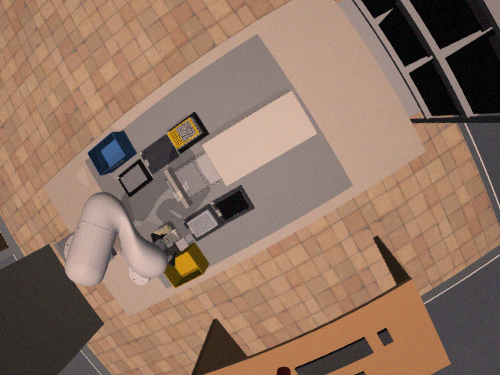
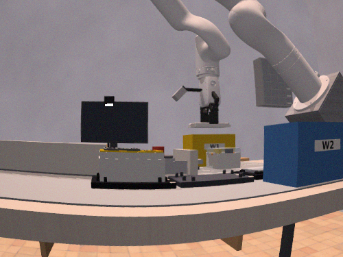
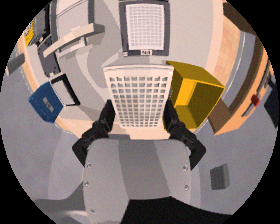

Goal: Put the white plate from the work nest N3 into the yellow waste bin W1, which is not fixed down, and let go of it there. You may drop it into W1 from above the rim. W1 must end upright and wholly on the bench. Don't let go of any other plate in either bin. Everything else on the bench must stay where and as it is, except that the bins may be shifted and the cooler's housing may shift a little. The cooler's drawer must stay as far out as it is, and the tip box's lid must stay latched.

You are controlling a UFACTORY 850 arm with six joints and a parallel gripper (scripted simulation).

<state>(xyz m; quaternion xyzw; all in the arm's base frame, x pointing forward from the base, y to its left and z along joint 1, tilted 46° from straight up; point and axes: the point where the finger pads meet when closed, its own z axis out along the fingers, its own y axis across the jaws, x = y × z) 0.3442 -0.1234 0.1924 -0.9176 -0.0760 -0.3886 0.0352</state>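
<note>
Now: hand 15 cm to the left of the yellow bin W1, 12 cm above it and 2 cm past it. The rest, counted from my hand: white plate (1 cm below); drawer (23 cm to the left, 19 cm ahead, 14 cm below); black plate (30 cm ahead, 14 cm below, 6 cm to the left).
</note>
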